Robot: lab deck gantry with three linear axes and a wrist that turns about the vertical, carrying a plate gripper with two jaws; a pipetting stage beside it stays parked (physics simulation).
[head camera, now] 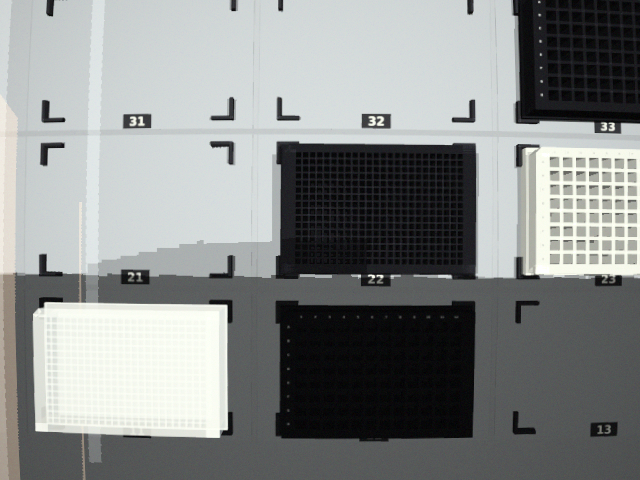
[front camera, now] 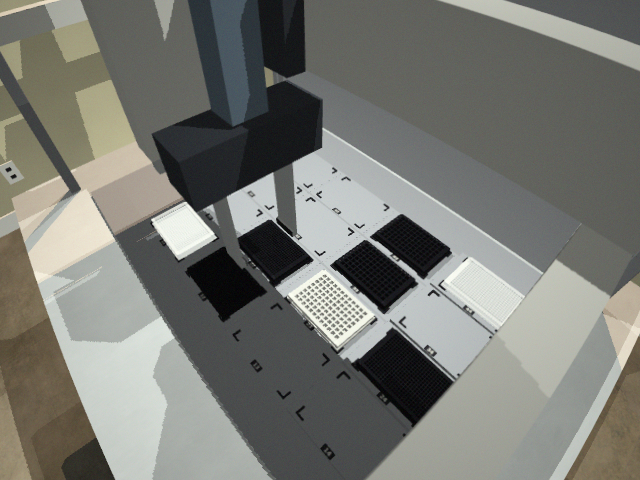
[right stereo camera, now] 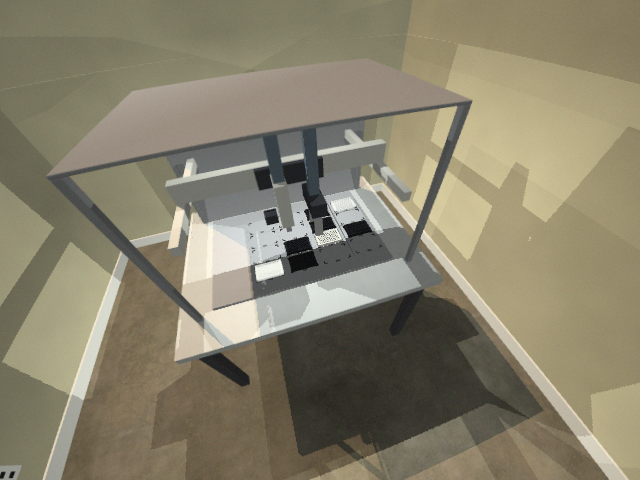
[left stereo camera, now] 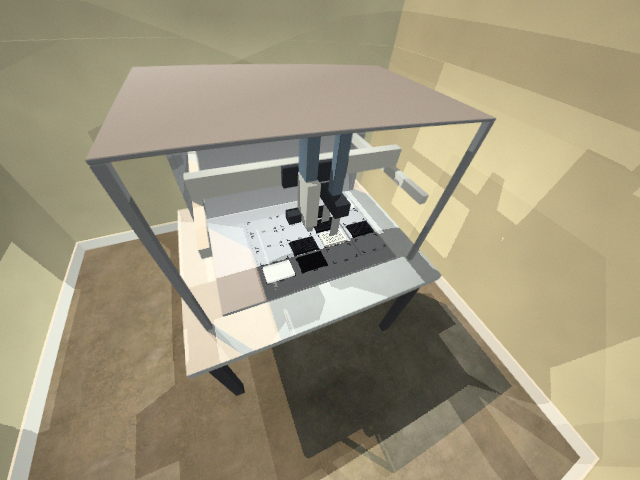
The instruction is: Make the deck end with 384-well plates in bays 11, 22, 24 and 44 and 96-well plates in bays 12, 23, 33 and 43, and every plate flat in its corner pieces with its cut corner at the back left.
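Seen in the pictures: gripper, fingertip midpoint: (front camera: 262, 243) (right stereo camera: 316, 228) (left stereo camera: 329, 228); robot's base, link origin: (head camera: 49, 422) (front camera: 152, 224) (right stereo camera: 257, 281) (left stereo camera: 267, 283).
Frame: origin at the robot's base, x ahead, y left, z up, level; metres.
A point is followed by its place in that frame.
Observation:
My gripper (front camera: 264, 245) {x 0.320, y 0.085, z 0.160 m} (left stereo camera: 329, 226) {x 0.320, y 0.085, z 0.160 m} is open and empty, raised above the deck. Its jaws stand wide apart; in the front view one crosses the edge of the black 384-well plate (front camera: 275, 251) {x 0.241, y 0.149, z 0.014 m} (head camera: 377, 209) {x 0.227, y 0.150, z 0.013 m} in bay 22. A white 384-well plate (front camera: 184, 230) {x 0.077, y 0.042, z 0.013 m} (head camera: 129, 366) {x 0.067, y 0.047, z 0.014 m} lies in bay 11, a black 96-well plate (front camera: 225, 284) {x 0.238, y 0.040, z 0.008 m} (head camera: 377, 372) {x 0.227, y 0.046, z 0.014 m} in 12, a white 96-well plate (front camera: 331, 310) {x 0.401, y 0.144, z 0.014 m} (head camera: 591, 209) {x 0.368, y 0.151, z 0.014 m} in 23. Black 96-well plates stand in 33 (front camera: 374, 275) {x 0.400, y 0.249, z 0.015 m} and 43 (front camera: 410, 244) {x 0.396, y 0.355, z 0.013 m}, a black 384-well plate (front camera: 405, 374) {x 0.556, y 0.148, z 0.029 m} in 24, a white one (front camera: 483, 291) {x 0.554, y 0.359, z 0.027 m} in 44. Some cut corners are too dark to tell.
The pipetting stage (left stereo camera: 309, 201) (right stereo camera: 283, 206) hangs beside the gripper. The gantry beam (left stereo camera: 242, 175) crosses above the deck. Bays 21, 31, 32 and 13 hold no plate in the head view. The pale beam (front camera: 496, 361) {x 0.613, y 0.025, z 0.400 m} hides the deck's right edge in the front view.

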